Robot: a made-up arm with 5 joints.
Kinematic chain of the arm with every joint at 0, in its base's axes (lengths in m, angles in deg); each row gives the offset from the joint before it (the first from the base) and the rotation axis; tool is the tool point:
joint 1: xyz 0 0 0.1 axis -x
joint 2: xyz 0.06 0 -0.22 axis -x
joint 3: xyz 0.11 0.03 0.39 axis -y
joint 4: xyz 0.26 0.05 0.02 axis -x
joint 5: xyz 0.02 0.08 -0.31 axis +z
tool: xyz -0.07 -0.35 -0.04
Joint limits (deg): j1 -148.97..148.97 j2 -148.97..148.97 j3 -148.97..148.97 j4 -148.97..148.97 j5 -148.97..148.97
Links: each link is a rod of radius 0.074 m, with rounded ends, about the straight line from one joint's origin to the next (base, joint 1, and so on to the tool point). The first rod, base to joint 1, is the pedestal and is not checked.
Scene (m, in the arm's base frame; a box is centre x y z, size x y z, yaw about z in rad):
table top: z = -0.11
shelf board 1: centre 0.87 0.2 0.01 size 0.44 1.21 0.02 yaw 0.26
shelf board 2: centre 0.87 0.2 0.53 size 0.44 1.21 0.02 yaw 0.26
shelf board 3: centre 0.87 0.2 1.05 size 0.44 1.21 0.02 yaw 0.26
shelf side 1: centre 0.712 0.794 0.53 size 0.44 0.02 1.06 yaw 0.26
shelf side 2: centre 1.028 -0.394 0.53 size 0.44 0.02 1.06 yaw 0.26
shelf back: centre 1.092 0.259 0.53 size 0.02 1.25 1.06 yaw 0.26
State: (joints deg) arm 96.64 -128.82 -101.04 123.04 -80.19
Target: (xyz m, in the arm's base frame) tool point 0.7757 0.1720 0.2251
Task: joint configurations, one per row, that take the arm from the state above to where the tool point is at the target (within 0.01 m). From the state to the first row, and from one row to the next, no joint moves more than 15 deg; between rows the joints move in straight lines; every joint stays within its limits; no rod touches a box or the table.
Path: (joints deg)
1: 102.13 -114.04 -110.63 126.55 -74.89
2: 107.61 -99.27 -120.21 130.07 -69.59
3: 113.10 -84.49 -129.80 133.58 -64.29
4: 118.58 -69.72 -139.38 137.10 -58.99
5: 124.07 -54.94 -148.97 140.61 -53.69
6: 125.53 -55.61 -135.52 141.80 -41.25
7: 127.00 -56.28 -122.07 143.00 -28.81
8: 128.46 -56.94 -108.63 144.19 -16.38
9: 129.93 -57.61 -95.18 145.39 -3.94
10: 131.39 -58.28 -81.73 146.58 8.50
11: 132.86 -58.95 -68.28 147.78 20.94
12: 134.32 -59.62 -54.84 148.97 33.38

